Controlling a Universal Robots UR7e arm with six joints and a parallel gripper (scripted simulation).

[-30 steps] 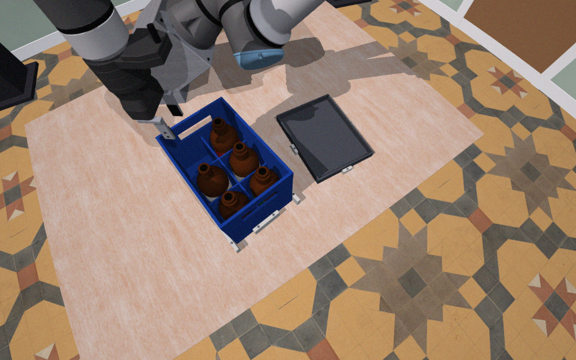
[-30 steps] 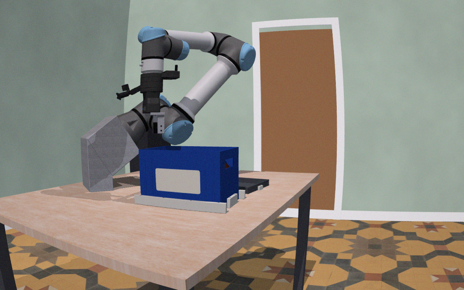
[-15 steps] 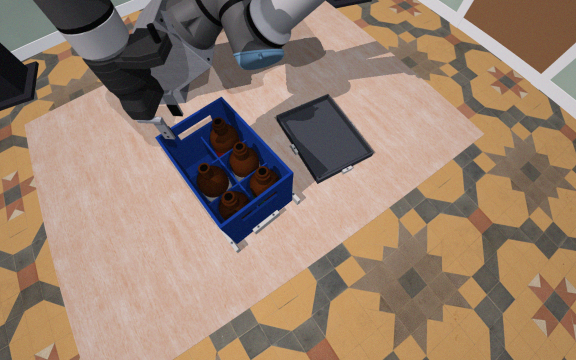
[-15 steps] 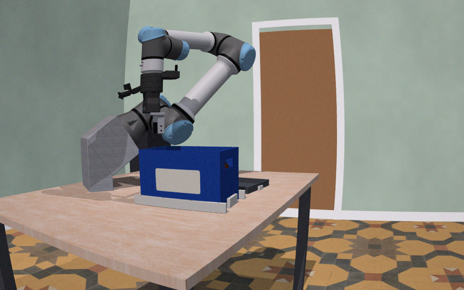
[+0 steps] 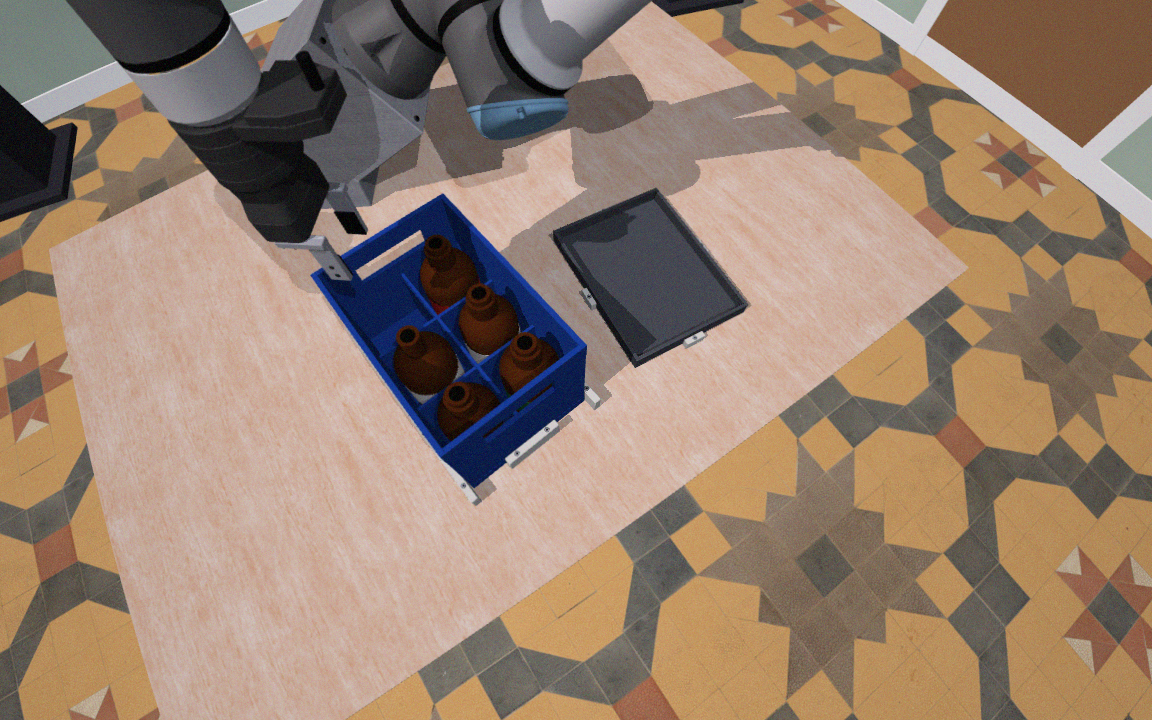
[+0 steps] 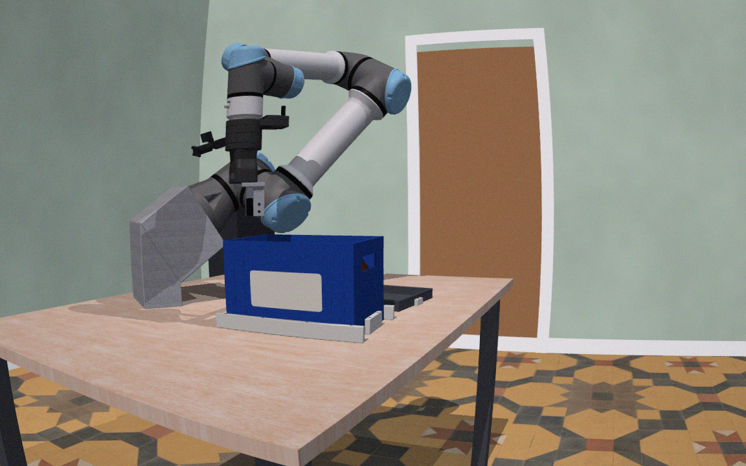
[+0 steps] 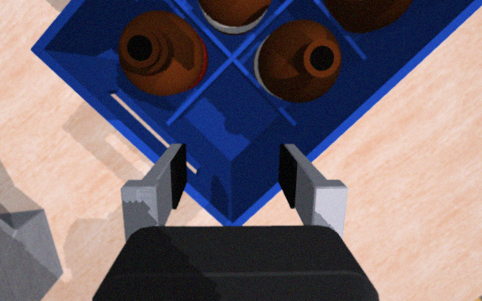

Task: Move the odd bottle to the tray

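Now: hand 150 mm above the glass bottle, 80 mm to the right of it and 30 mm past it. Round my hand: dark tray: 360 mm to the left, 230 mm below, 10 mm ahead; blue crate: 160 mm below, 70 mm to the left, 70 mm ahead.
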